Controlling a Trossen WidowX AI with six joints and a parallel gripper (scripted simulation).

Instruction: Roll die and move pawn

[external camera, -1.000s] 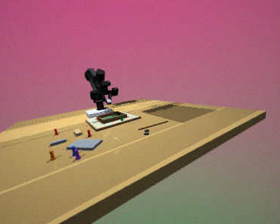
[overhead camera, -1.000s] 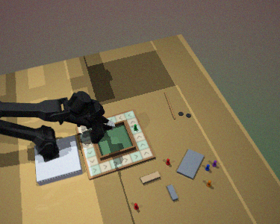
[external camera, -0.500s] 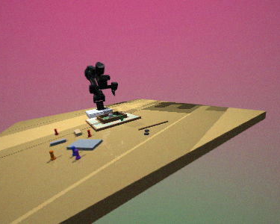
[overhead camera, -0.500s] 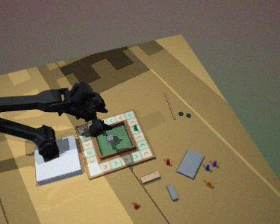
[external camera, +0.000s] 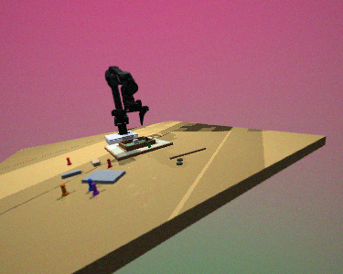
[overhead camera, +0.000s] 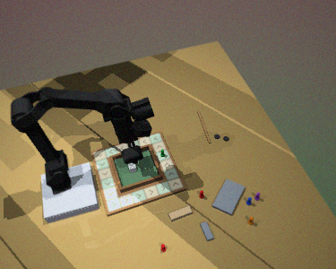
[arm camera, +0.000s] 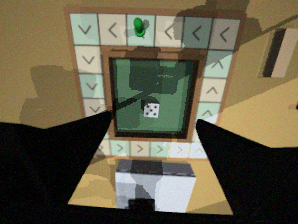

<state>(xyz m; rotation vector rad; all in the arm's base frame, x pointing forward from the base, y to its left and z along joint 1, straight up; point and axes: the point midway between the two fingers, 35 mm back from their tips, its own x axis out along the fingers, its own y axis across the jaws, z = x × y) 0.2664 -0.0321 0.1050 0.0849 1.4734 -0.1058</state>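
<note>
Right now the green pawn is 110 mm ahead of my gripper tip, 80 mm below it and 20 mm to the left of it. From my gripper tip the other things lie so: tan block 230 mm to the right, 100 mm below, 70 mm ahead; then white die 80 mm below, 10 mm behind; then green dice tray 100 mm below.
</note>
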